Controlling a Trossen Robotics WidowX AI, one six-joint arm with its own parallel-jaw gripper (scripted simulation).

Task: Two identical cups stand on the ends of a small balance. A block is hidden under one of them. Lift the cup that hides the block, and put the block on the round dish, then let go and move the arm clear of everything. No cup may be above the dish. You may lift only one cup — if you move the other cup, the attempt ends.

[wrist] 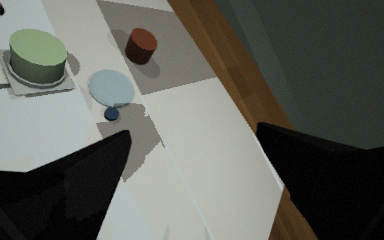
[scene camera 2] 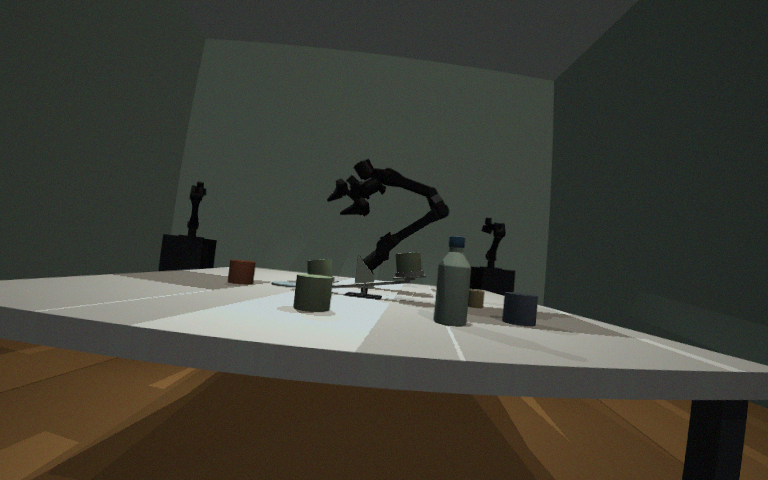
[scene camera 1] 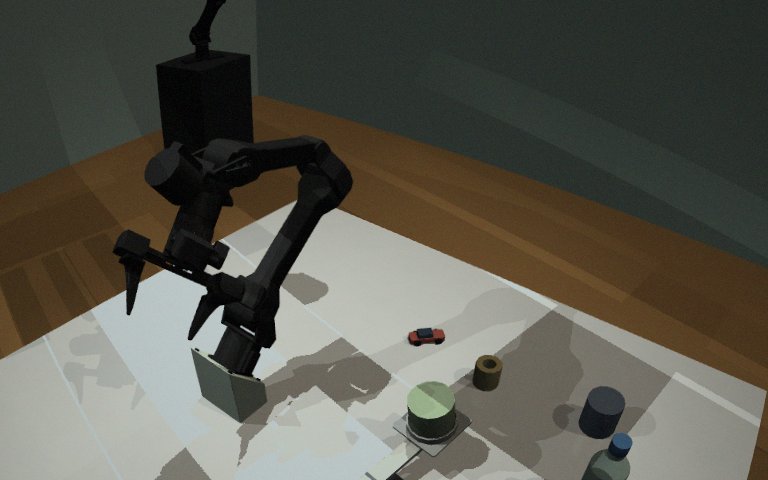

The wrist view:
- gripper
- red-brown cylinder
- pale blue round dish
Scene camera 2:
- gripper
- dark blue cylinder
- bottle
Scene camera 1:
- gripper
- dark blue cylinder
